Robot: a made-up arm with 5 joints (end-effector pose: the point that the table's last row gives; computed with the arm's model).
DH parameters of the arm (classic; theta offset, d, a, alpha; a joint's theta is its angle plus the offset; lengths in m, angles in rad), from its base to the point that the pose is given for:
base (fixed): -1.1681 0 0.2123 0
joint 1: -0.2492 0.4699 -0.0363 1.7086
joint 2: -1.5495 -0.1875 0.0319 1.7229
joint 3: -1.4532 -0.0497 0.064 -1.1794
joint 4: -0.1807 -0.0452 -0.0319 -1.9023
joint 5: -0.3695 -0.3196 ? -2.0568
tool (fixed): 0.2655 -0.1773 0 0
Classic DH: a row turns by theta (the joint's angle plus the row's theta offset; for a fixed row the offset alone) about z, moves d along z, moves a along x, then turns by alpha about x.
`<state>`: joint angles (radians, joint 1 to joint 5).
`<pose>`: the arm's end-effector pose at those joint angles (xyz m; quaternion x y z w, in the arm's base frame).
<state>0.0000 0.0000 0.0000 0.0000 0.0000</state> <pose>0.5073 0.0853 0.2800 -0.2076 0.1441 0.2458 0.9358</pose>
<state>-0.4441 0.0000 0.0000 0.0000 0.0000</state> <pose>0.5867 -0.1241 0.2800 -0.1707 0.1862 0.0337 0.9670</pose>
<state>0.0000 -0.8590 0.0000 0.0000 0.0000</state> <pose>0.4575 0.2085 0.4985 0.2000 0.0779 0.3488 0.9123</pose>
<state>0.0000 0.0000 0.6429 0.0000 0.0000</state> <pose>0.3487 0.0853 0.1719 -0.1192 0.4323 0.2988 0.8424</pose>
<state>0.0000 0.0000 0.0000 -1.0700 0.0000</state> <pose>0.2642 0.1425 0.2983 -0.3039 -0.1533 0.6106 0.7151</pose>
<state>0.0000 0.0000 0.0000 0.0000 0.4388</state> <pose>0.5835 0.0918 0.4111 -0.2188 -0.0667 0.1906 0.9546</pose>
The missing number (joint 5, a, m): 0.3115
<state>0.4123 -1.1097 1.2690 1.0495 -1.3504</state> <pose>-0.0321 0.0379 0.7330 0.0574 -0.9123 -0.2918 0.2816</pose>
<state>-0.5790 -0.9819 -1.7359 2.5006 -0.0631</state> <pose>0.5256 -0.5020 0.3894 0.9008 -0.0224 -0.3266 0.2853</pose>
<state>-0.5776 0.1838 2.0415 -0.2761 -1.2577</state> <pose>0.1927 -0.0240 0.7208 -0.4914 -0.7891 -0.3635 0.0604</pose>
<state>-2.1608 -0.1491 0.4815 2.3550 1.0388</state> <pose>-0.3129 -0.1893 0.2560 -0.2565 -0.6511 0.6769 0.2284</pose>
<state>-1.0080 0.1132 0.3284 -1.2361 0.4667</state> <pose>0.4503 -0.0985 0.4340 -0.2355 -0.1537 0.2234 0.9333</pose>
